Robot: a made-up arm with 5 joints.
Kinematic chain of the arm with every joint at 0, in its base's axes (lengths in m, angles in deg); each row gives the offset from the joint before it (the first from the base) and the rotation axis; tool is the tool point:
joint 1: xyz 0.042 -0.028 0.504 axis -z
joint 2: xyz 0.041 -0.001 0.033 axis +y
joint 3: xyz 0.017 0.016 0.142 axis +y
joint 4: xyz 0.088 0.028 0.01 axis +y
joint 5: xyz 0.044 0 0.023 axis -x
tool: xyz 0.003 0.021 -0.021
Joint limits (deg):
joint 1: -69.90..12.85
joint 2: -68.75..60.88
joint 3: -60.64..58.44
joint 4: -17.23..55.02
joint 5: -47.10..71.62
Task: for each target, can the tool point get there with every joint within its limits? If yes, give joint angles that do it. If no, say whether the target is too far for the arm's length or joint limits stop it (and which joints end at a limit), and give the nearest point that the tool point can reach.
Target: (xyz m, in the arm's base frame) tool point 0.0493 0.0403 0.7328
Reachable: yes | joints -54.05 -45.07 12.42 -9.56 62.20
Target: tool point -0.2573 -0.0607 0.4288
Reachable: no: joint limits stop it (at a limit: joint 2, joint 3, joint 4, joint 5) | nearest point -0.1707 -0.0512 0.6717 | short by 0.258 m
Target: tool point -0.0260 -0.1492 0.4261
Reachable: no: joint limits stop it (at a limit: joint 1, joint 2, joint 3, joint 5) | nearest point 0.1425 -0.0205 0.4896 | short by 0.221 m
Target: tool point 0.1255 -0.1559 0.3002
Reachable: no: joint limits stop it (at a limit: joint 1, joint 2, joint 5) | nearest point 0.1894 -0.0312 0.4587 | short by 0.212 m
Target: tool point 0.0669 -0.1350 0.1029
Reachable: no: too far | nearest point 0.1847 -0.0301 0.4598 | short by 0.390 m
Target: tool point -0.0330 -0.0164 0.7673
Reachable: yes | joints -53.25 -53.88 -16.32 -3.80 -8.87
